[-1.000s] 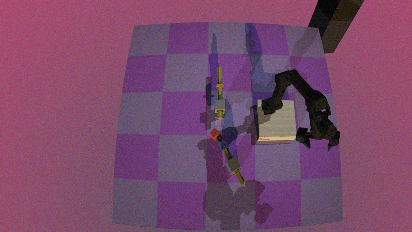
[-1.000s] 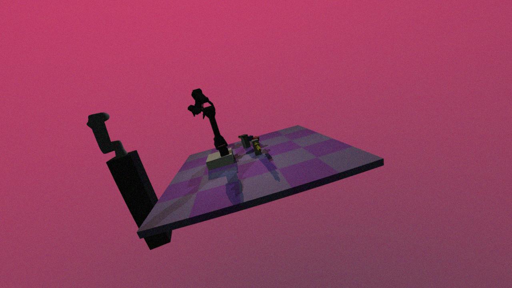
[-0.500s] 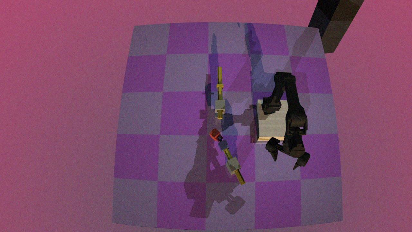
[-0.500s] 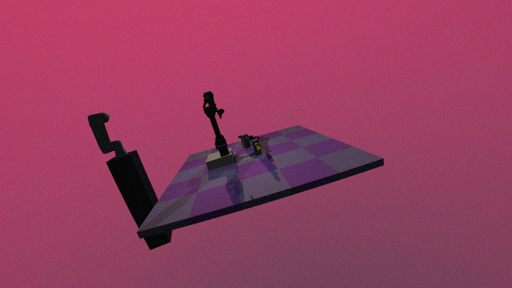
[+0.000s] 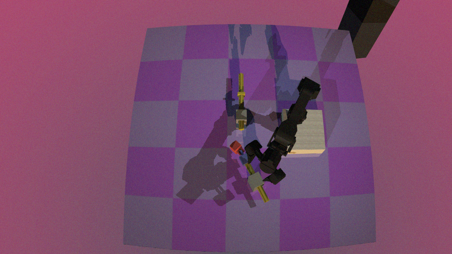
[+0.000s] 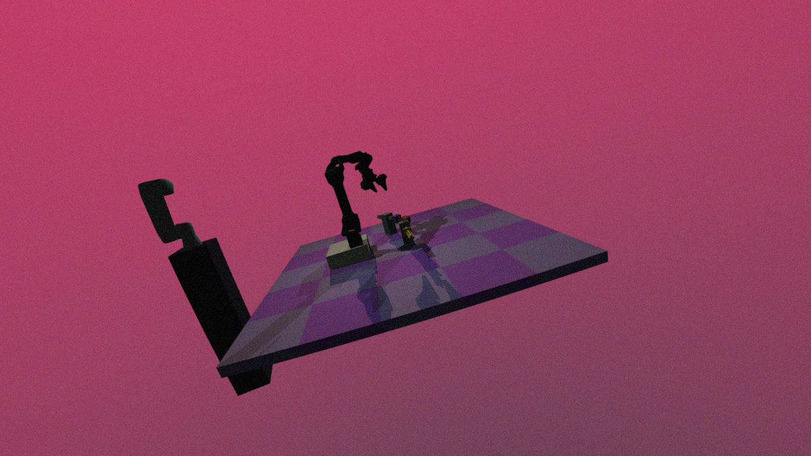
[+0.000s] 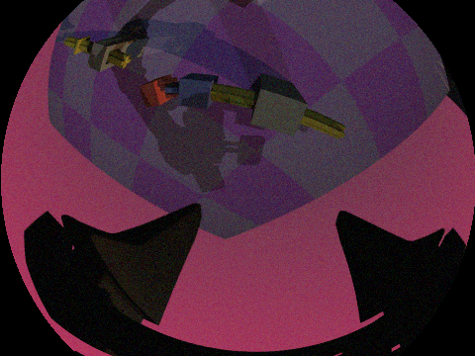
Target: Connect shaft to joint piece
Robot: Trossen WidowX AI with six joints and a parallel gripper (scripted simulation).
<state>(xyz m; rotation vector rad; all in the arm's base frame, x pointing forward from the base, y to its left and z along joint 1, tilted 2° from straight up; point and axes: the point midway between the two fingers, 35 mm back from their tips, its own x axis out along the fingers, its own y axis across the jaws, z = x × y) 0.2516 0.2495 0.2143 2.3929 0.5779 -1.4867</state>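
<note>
Now: gripper tip 5 cm short of the red square joint piece, 16 cm to the left of it and 17 cm above it.
</note>
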